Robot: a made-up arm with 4 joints.
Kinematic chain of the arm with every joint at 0, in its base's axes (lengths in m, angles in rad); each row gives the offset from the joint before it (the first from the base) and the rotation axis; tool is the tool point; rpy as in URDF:
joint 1: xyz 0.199 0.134 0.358 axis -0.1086 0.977 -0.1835
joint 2: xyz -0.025 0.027 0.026 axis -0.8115 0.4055 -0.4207
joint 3: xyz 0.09 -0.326 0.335 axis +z
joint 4: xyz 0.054 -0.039 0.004 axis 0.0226 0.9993 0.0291
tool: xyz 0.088 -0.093 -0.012 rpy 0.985 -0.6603 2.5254
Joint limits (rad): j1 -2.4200..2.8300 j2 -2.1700..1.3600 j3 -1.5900..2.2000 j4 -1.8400..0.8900
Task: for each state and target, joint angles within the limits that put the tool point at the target. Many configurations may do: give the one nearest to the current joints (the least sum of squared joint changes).
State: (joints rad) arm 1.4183 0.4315 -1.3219 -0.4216
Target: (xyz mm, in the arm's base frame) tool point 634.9 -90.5 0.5
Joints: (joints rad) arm 2.3870 0.8389 -1.5900 -0.3162
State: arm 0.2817 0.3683 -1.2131 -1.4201
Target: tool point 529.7 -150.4 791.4
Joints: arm 0.8226 0.2541 -1.2538 -1.5060
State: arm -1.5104 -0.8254 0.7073 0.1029
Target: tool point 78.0 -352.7 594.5
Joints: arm -1.9331 -0.4198 0.0955 0.4144
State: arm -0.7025 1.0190 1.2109 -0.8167
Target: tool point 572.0 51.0 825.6
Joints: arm 0.1118 0.9863 0.7010 -0.9980
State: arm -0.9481 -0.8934 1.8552 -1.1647
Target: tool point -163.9 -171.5 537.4
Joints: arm -1.5932 -0.0828 1.8797 -1.2979
